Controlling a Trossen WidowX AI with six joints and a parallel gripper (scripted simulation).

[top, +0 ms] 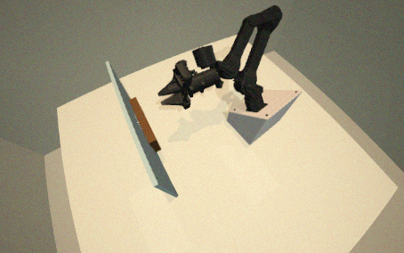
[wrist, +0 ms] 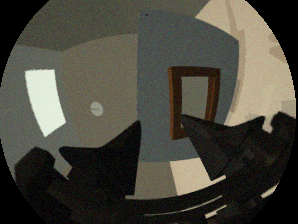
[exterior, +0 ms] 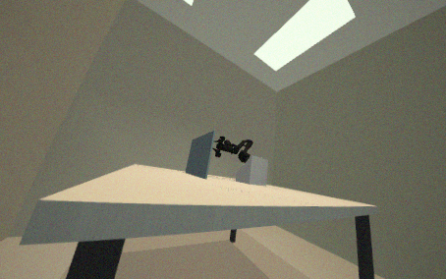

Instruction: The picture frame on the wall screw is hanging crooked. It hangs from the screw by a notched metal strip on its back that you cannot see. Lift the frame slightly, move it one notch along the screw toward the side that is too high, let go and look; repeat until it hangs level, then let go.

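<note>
The brown wooden picture frame lies 90 mm ahead of my gripper tip, 10 mm to the right of it and 100 mm below it. The rest, counted from my gripper tip: pale blue wall panel (100 mm ahead, 10 mm to the right, 120 mm below).
</note>
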